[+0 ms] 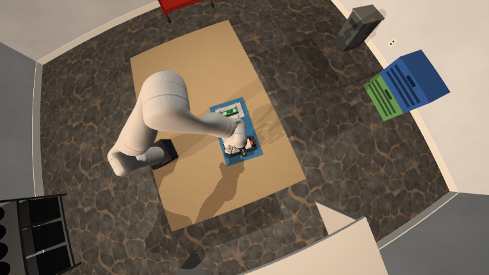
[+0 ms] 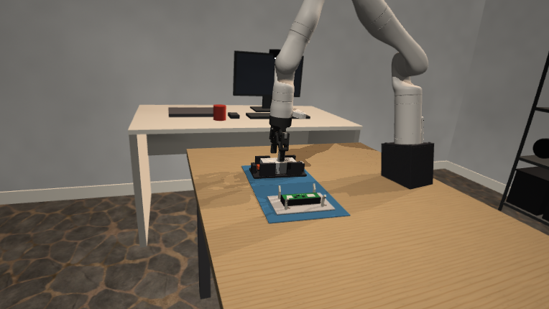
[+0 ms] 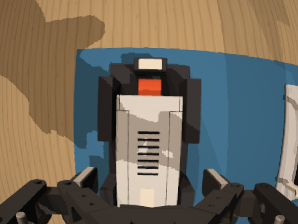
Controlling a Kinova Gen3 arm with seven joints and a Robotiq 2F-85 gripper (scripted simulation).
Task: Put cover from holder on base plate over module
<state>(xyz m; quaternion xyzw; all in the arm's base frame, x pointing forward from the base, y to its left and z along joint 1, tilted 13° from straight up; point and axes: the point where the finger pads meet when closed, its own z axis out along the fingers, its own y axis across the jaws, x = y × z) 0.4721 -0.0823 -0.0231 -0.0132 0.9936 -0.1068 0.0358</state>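
The cover is 40 mm below my hand and 10 mm behind it.
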